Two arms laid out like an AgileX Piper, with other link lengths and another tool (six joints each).
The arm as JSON. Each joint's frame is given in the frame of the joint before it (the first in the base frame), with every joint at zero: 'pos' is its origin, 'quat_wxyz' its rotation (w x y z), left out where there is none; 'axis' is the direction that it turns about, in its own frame. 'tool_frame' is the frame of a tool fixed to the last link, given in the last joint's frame.
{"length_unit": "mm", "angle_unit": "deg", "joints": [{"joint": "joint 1", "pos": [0.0, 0.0, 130.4], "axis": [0.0, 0.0, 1.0]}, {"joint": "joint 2", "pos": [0.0, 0.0, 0.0], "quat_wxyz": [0.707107, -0.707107, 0.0, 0.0], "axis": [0.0, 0.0, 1.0]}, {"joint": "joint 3", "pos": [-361.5, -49.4, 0.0], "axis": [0.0, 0.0, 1.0]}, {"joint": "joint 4", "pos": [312.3, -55.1, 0.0], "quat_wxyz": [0.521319, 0.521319, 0.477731, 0.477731], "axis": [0.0, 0.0, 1.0]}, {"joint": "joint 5", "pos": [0.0, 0.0, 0.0], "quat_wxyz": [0.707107, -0.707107, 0.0, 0.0], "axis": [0.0, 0.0, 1.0]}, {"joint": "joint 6", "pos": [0.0, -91.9, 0.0], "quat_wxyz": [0.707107, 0.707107, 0.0, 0.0], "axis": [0.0, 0.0, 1.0]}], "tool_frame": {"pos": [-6.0, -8.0, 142.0], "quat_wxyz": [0.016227, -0.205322, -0.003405, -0.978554]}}
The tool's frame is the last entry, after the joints.
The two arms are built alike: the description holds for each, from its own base.
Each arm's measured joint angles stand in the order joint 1, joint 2, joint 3, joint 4, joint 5, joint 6.
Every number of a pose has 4 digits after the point.
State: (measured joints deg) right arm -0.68 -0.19 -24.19 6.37 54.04 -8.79; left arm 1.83 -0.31 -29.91 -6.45 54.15 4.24
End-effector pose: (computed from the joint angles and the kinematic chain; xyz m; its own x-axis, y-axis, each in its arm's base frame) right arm 0.1156 0.0122 0.2669 0.7402 0.0773 0.6679 0.0925 -0.9956 0.0127; left arm 0.1030 -0.0260 0.3136 0.6720 -0.0526 0.7386 -0.0675 -0.9977 -0.0096
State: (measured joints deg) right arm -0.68 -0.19 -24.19 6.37 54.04 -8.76; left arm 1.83 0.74 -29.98 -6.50 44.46 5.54
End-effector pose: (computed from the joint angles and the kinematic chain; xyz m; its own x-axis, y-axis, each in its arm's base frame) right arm 0.1156 0.0122 0.2669 0.7403 0.0768 0.6679 0.0923 -0.9957 0.0122; left arm 0.1155 -0.0229 0.3503 0.5526 -0.0587 0.8313 -0.0546 -0.9979 -0.0341
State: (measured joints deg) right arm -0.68 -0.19 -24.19 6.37 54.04 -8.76; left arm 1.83 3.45 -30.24 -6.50 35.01 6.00
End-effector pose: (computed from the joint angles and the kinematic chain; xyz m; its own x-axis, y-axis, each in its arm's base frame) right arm 0.1156 0.0122 0.2669 0.7403 0.0768 0.6679 0.0923 -0.9957 0.0122; left arm 0.1296 -0.0191 0.3849 0.4485 -0.0528 0.8922 -0.0353 -0.9985 -0.0413
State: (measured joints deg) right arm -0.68 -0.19 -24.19 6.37 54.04 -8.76; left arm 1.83 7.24 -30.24 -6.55 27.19 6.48
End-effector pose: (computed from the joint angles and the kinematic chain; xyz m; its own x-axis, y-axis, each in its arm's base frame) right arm 0.1156 0.0122 0.2669 0.7403 0.0768 0.6679 0.0923 -0.9957 0.0122; left arm 0.1472 -0.0156 0.4075 0.3857 -0.0493 0.9213 -0.0194 -0.9988 -0.0453
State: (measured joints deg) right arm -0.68 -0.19 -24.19 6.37 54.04 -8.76; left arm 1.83 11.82 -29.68 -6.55 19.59 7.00
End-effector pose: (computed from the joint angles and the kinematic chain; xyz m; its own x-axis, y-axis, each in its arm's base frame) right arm 0.1156 0.0122 0.2669 0.7403 0.0768 0.6679 0.0923 -0.9957 0.0122; left arm 0.1698 -0.0116 0.4207 0.3470 -0.0478 0.9366 -0.0034 -0.9988 -0.0497
